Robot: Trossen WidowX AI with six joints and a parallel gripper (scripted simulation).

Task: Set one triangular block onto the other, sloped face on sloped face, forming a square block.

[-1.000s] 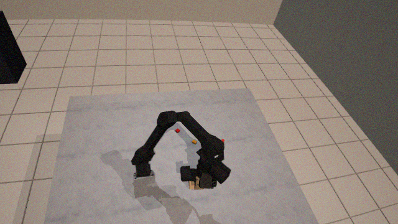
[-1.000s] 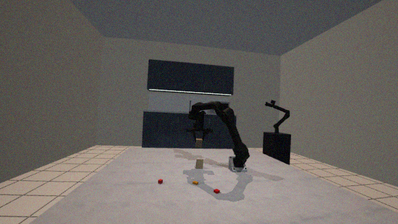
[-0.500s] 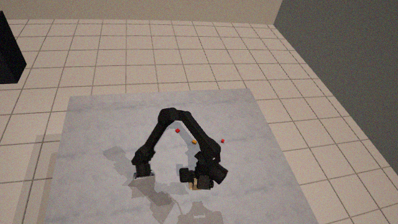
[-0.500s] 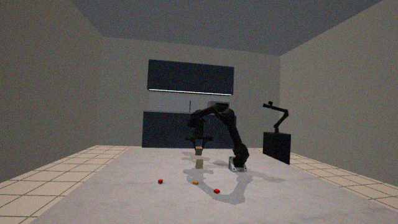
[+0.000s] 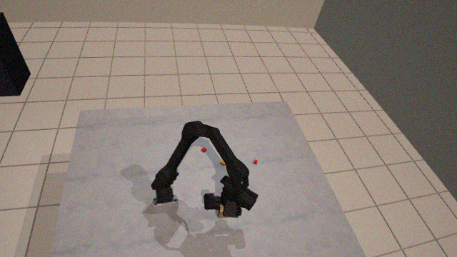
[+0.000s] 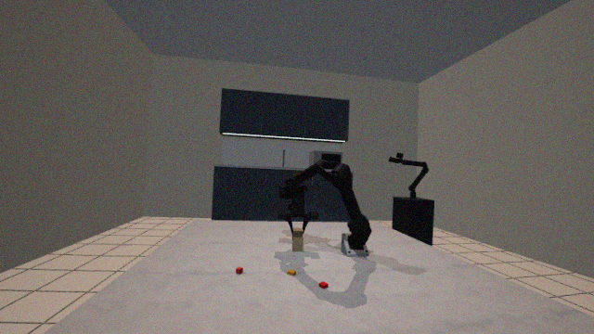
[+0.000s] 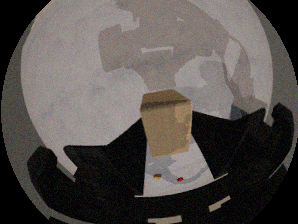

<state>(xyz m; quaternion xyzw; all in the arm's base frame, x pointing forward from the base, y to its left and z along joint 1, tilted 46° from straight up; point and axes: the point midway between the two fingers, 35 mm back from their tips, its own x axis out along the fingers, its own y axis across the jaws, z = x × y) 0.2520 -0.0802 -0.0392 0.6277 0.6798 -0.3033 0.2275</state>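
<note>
My gripper tip is now 10 mm to the left of the tan triangular block and 10 mm below it. Also, from my gripper tip: small orange cube (280 mm to the left, 60 mm below, 60 mm ahead).
</note>
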